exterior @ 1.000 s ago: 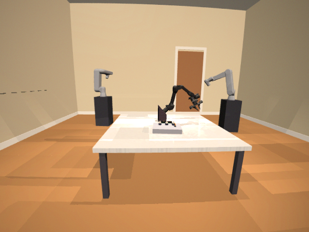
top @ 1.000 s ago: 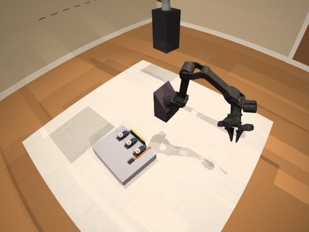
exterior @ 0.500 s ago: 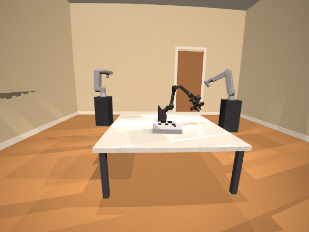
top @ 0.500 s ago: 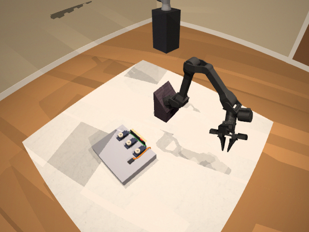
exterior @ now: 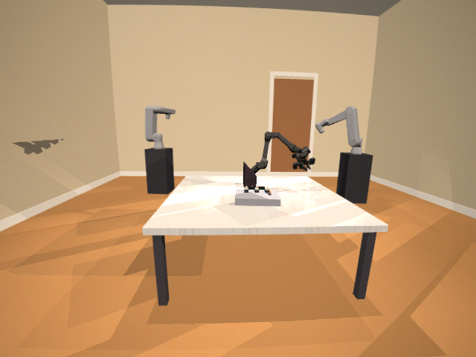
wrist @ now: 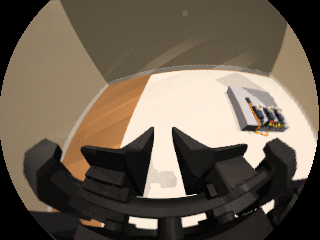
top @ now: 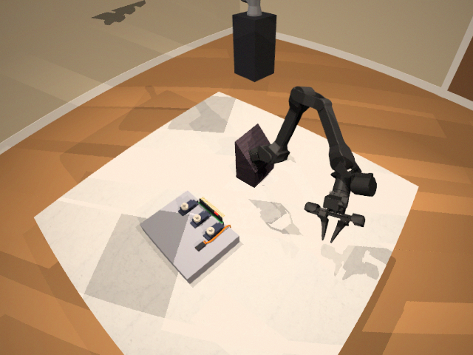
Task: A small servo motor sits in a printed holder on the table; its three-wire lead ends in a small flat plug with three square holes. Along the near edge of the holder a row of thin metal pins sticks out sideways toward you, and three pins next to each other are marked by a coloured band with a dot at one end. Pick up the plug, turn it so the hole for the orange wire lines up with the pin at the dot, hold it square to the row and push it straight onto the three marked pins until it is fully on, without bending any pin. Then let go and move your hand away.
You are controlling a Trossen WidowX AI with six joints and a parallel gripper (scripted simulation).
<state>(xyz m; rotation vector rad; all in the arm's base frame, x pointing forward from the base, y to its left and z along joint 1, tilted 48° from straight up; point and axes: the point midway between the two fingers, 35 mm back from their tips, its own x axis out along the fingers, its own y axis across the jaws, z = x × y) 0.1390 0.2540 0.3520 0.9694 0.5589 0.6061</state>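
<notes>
The grey printed holder is 280 mm ahead of my gripper tip, 410 mm to the right of it and 160 mm below it.
</notes>
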